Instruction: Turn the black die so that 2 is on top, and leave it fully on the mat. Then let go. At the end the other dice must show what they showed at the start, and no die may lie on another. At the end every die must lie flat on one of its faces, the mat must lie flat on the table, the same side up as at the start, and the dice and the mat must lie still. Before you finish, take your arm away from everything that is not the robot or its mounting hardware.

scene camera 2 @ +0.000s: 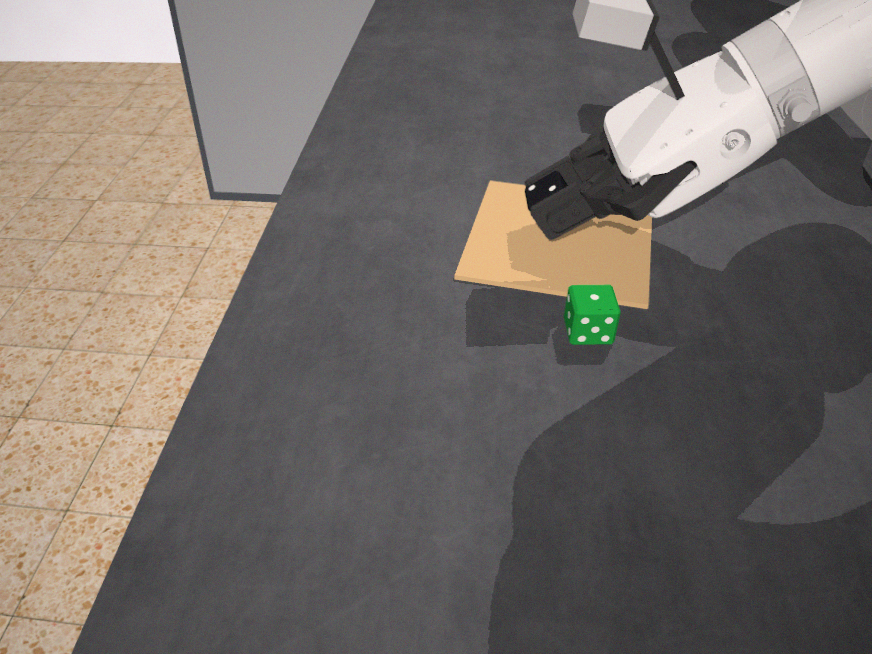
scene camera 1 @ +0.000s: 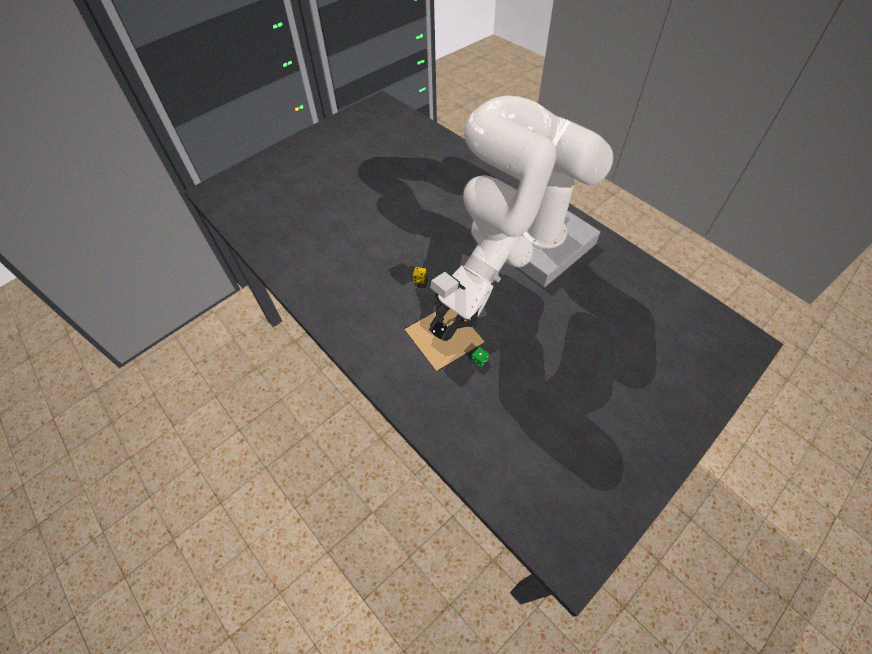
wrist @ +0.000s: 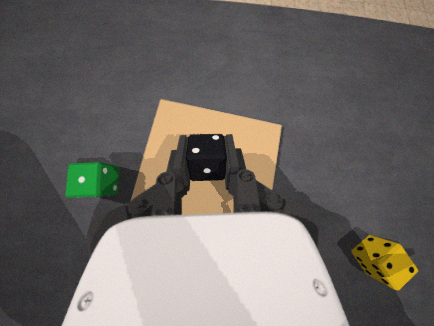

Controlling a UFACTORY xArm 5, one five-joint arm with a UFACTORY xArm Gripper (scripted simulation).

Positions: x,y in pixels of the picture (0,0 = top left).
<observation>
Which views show my gripper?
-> Scene camera 2, scene camera 1 and the wrist view: all of them.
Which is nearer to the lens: the yellow die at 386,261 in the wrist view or the tan mat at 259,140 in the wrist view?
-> The tan mat.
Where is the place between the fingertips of my gripper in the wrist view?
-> At 206,147
</observation>
